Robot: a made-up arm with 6 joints.
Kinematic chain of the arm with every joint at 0, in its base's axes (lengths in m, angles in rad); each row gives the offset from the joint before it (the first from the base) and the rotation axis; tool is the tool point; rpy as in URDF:
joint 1: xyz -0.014 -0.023 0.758 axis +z
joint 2: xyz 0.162 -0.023 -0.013 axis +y
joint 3: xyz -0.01 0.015 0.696 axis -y
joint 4: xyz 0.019 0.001 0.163 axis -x
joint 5: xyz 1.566 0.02 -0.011 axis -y
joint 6: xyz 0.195 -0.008 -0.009 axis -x
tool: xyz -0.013 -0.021 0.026 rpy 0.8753 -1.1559 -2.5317
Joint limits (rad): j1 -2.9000..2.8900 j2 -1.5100..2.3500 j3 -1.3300..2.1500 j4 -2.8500..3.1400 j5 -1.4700..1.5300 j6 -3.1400..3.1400
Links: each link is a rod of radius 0.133 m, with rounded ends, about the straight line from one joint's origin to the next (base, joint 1, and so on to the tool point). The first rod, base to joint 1, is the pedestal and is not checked.
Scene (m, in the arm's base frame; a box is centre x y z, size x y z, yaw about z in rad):
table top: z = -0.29
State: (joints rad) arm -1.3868 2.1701 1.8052 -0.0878 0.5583 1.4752
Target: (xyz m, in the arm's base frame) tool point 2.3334 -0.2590 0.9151
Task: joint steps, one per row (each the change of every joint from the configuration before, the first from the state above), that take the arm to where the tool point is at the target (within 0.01 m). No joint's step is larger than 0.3 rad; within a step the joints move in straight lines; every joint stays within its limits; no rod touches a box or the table.
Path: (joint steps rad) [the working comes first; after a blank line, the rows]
Joints at the target: -0.1166 1.0468 0.7231 0.0734 1.5300 1.3684
Straight joint move there: clear.

1: 0.2540 -0.2247 -0.2164 0.0322 0.1943 -0.0214
2: 0.2541 -0.2246 -0.2164 0.0323 0.1944 -0.0213
3: 0.2540 -0.2247 -0.2164 0.0322 0.1943 -0.0214
4: 0.2540 -0.2246 -0.2165 0.0323 0.1944 -0.0214
5: 0.2541 -0.2247 -0.2164 0.0322 0.1943 -0.0213

